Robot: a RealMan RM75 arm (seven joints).
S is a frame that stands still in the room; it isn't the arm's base.
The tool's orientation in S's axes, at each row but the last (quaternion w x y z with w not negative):
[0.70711 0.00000 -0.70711 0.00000]
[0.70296 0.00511 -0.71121 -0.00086]
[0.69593 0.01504 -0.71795 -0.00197]
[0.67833 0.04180 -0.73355 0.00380]
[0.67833 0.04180 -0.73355 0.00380]
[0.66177 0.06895 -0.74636 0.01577]
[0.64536 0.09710 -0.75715 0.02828]
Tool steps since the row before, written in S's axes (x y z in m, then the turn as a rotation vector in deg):
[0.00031 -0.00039 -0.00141 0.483 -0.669 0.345]
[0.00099 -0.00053 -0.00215 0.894 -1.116 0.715]
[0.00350 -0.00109 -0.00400 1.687 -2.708 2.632]
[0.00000 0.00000 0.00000 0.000 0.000 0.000]
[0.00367 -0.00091 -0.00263 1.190 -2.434 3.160]
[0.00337 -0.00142 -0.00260 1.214 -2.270 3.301]
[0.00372 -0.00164 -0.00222 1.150 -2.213 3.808]
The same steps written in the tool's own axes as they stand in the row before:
[-0.00141 -0.00039 -0.00031 0.345 -0.669 -0.483]
[-0.00216 -0.00055 -0.00096 0.714 -1.115 -0.896]
[-0.00408 -0.00125 -0.00335 2.644 -2.676 -1.719]
[0.00000 0.00000 0.00000 0.000 0.000 0.000]
[-0.00285 -0.00129 -0.00338 3.192 -2.343 -1.284]
[-0.00284 -0.00200 -0.00284 3.315 -2.174 -1.344]
[-0.00255 -0.00247 -0.00297 3.817 -2.065 -1.375]

